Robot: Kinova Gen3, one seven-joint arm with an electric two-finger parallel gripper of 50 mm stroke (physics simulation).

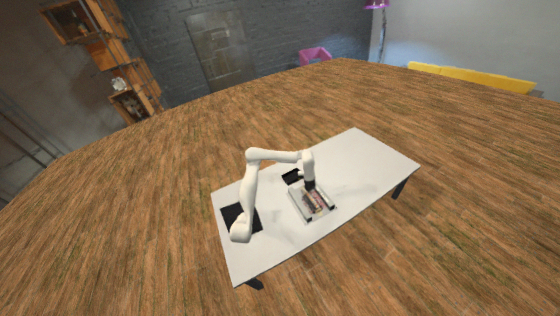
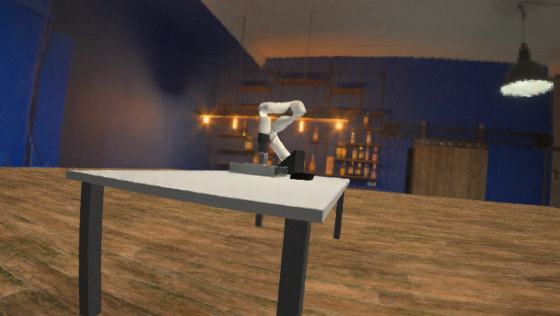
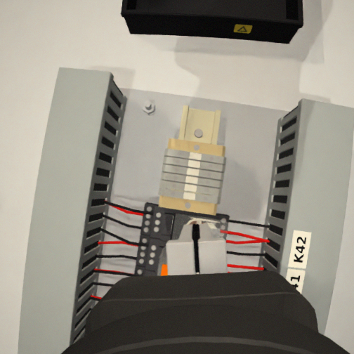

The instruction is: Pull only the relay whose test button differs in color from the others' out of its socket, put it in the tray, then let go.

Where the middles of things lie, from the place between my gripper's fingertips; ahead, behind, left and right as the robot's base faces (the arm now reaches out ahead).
My hand is 1 cm past the grey relay panel (image 3: 248, 132), 4 cm to the left of it and 7 cm above it.
